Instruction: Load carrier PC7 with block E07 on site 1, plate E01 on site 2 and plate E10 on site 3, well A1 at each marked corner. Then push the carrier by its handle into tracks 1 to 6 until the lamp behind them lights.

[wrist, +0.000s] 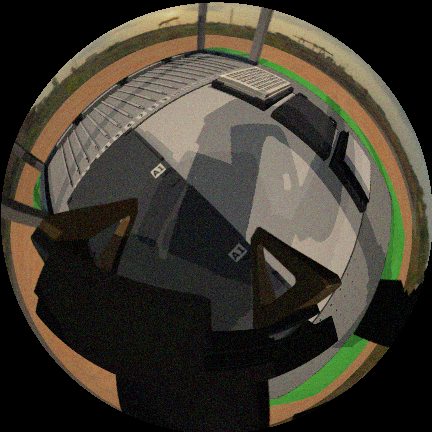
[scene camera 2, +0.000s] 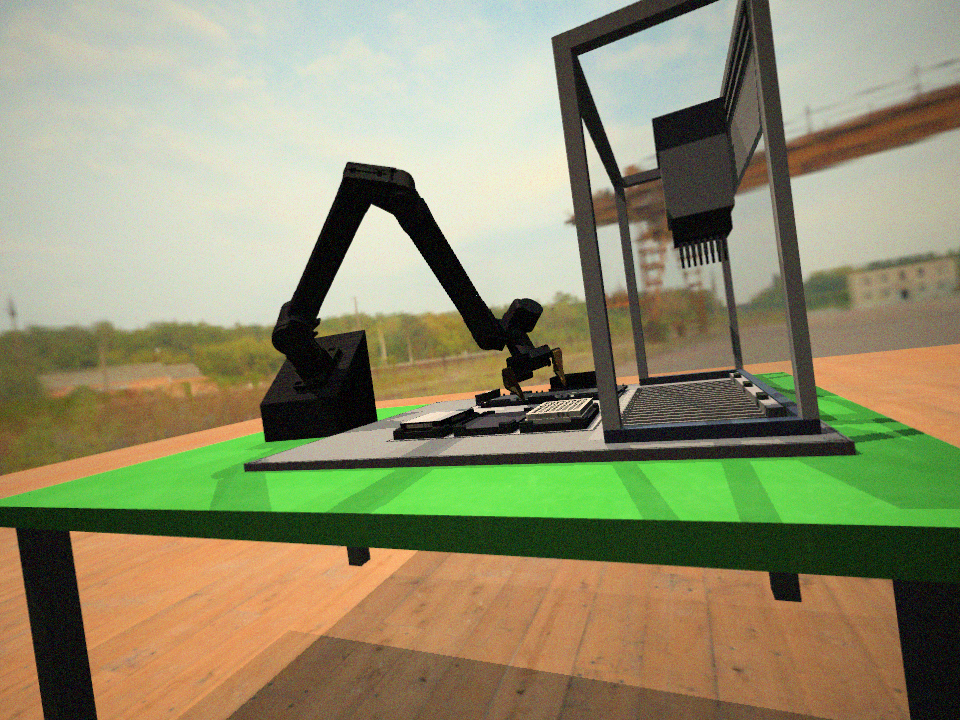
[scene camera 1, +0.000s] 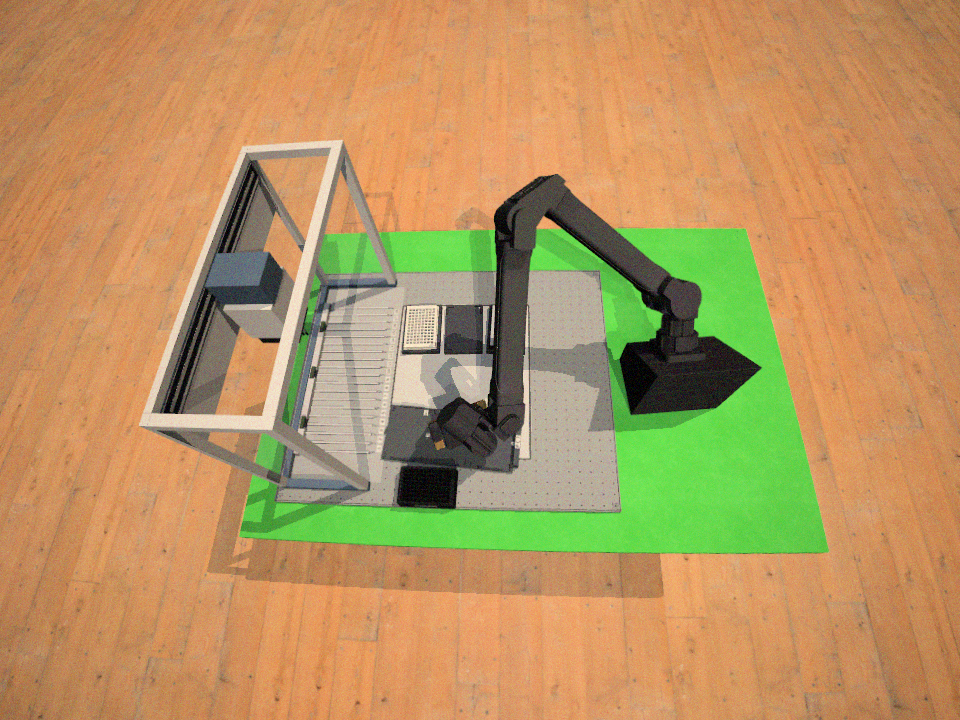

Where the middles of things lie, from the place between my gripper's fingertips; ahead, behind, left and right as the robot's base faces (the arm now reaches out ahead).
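You'll find the dark carrier (scene camera 1: pixel 408 438) 50 mm to the left of my hand and 10 mm below it. There's also the pipetting head (scene camera 1: pixel 264 321), which is 140 mm to the right of my hand, 320 mm ahead of it and 310 mm above it.
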